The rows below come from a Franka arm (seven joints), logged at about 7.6 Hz.
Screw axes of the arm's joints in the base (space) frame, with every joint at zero. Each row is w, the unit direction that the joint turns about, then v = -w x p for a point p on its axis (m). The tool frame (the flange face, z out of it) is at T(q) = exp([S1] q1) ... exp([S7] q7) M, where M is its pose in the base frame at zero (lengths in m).
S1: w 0 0 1 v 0.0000 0.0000 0.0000
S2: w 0 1 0 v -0.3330 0.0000 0.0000
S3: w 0 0 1 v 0.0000 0.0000 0.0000
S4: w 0 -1 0 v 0.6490 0.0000 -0.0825
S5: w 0 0 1 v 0.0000 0.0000 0.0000
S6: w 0 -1 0 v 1.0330 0.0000 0.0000
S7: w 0 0 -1 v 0.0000 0.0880 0.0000
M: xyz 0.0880 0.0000 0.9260 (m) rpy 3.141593 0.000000 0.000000 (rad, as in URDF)
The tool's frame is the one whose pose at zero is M.
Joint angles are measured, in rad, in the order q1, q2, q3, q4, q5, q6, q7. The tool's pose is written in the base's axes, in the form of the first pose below.
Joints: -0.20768, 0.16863, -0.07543, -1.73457, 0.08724, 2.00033, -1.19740
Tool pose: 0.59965 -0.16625 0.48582 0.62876 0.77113 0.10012 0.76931 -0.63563 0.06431
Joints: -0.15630, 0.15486, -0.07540, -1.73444, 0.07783, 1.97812, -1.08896
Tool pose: 0.60308 -0.13475 0.49221 0.66923 0.73681 0.09611 0.73611 -0.67505 0.04944
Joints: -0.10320, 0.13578, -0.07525, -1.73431, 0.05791, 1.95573, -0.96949
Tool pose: 0.60390 -0.10286 0.50175 0.71203 0.69691 0.08561 0.69600 -0.71663 0.04498
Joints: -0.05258, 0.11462, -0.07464, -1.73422, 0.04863, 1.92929, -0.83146
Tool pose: 0.60203 -0.07177 0.51208 0.76783 0.63533 0.08244 0.63499 -0.77179 0.03367
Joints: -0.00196, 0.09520, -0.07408, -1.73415, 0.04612, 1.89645, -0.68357
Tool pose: 0.59808 -0.04066 0.52065 0.82559 0.55916 0.07572 0.55989 -0.82846 0.01326
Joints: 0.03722, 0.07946, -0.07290, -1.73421, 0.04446, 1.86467, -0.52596
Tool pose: 0.59300 -0.01649 0.52698 0.88586 0.45968 0.06285 0.46095 -0.88740 -0.00672
